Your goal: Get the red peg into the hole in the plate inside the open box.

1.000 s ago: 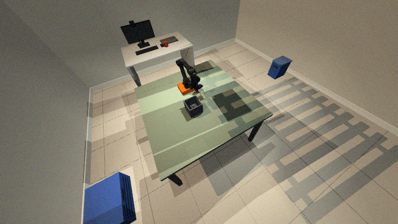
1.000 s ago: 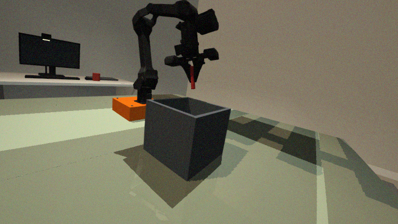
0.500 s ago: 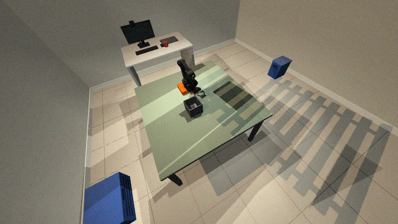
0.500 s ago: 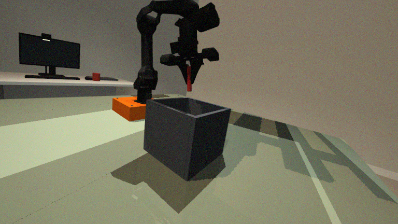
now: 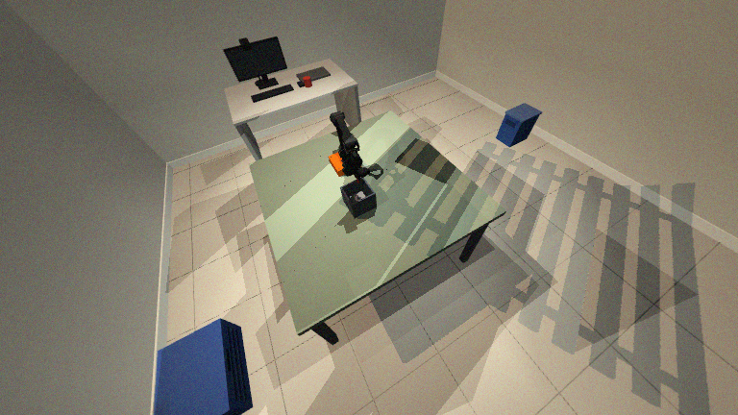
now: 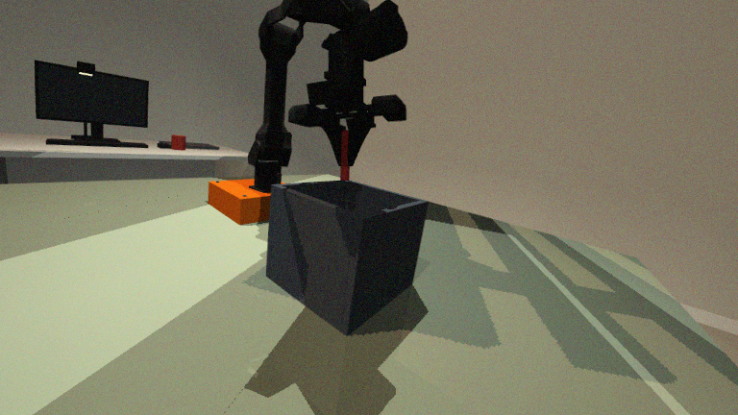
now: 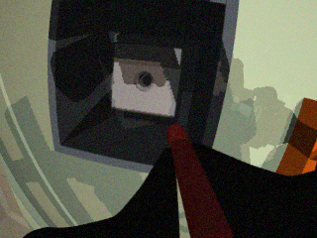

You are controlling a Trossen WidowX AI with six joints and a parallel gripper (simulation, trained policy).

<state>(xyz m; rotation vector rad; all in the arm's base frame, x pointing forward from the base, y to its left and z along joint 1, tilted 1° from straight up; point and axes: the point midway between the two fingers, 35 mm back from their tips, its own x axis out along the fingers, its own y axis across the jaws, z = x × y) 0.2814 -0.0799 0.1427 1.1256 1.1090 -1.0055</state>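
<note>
Now: the plate 5 cm ahead of my gripper tip, 4 cm to the right of it and 12 cm below it. From my gripper tip the other things lie so: red peg: 2 cm above.
</note>
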